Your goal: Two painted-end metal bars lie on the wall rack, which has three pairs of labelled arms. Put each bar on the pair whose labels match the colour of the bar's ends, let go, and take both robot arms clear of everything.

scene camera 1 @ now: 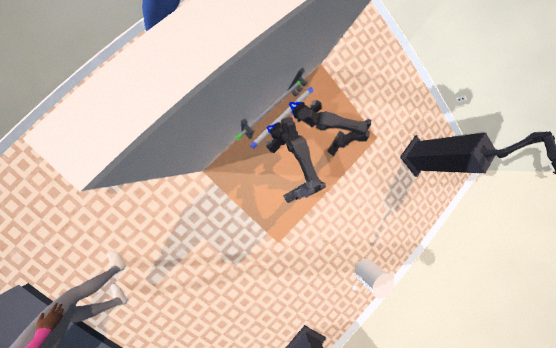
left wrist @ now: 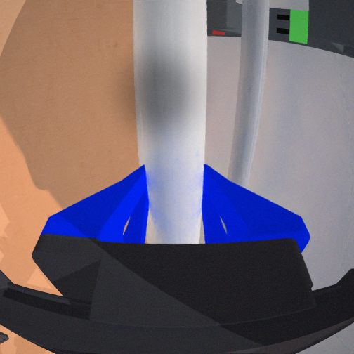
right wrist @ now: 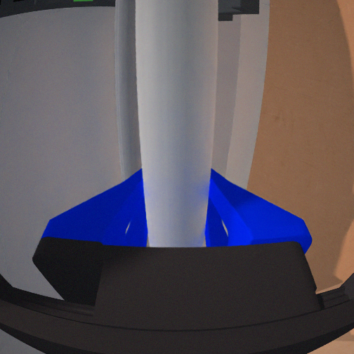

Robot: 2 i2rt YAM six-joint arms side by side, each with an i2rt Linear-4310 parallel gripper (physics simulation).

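Seen in the pictures: left gripper, between the fingertips: point(scene camera 1: 268, 128); right gripper, between the fingertips: point(scene camera 1: 290, 105); left arm's base, origin of its link: point(scene camera 1: 296, 192); right arm's base, origin of its link: point(scene camera 1: 336, 143).
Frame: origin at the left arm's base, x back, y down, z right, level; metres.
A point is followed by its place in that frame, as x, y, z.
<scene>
A bar with blue ends point(scene camera 1: 262, 136) {-0.460, -0.266, -0.081} point(left wrist: 170, 60) point(right wrist: 176, 75) is held off the rack's arms, on the side towards the robot. My left gripper point(scene camera 1: 272, 128) {-0.485, -0.245, -0.025} point(left wrist: 174, 173) is shut on it nearer its lower-left end. My right gripper point(scene camera 1: 295, 106) {-0.555, -0.242, 0.157} point(left wrist: 175, 170) point(right wrist: 176, 174) is shut on it nearer its upper-right end. A thinner-looking bar with green ends point(scene camera 1: 270, 108) {-0.583, -0.245, 0.038} point(left wrist: 254, 75) point(right wrist: 127, 90) lies across the dark rack arms point(scene camera 1: 246, 128) {-0.530, -0.302, -0.143}, close to the wall. A green label point(left wrist: 299, 27) and a red label point(left wrist: 218, 33) show in the left wrist view.
The grey wall point(scene camera 1: 200, 105) {-0.530, -0.776, -0.264} rises behind the rack. Both arms stand over the orange-brown board point(scene camera 1: 277, 225) {0.148, 0.000, -0.243}. A black pedestal point(scene camera 1: 445, 154) stands at the right, and a white cylinder point(scene camera 1: 372, 277) stands at the lower right. A person's legs point(scene camera 1: 95, 280) show at the lower left.
</scene>
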